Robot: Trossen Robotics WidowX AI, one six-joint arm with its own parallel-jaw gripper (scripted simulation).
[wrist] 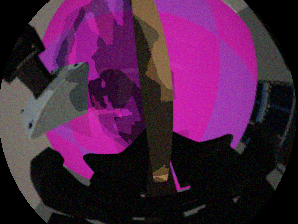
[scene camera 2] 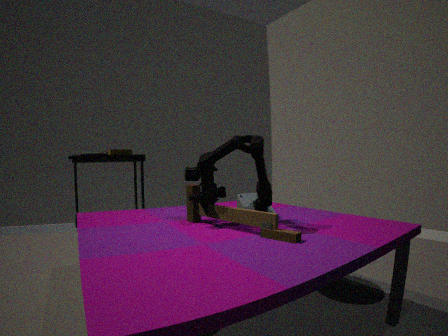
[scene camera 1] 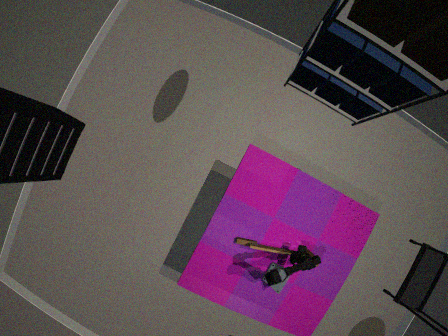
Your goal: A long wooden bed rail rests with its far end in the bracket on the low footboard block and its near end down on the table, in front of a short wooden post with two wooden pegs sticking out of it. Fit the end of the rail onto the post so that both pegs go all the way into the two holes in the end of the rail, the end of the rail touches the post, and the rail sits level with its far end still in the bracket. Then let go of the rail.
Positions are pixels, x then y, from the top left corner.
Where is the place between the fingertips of my gripper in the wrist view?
154, 129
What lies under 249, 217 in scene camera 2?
A wooden rail.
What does my gripper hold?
A wooden rail.
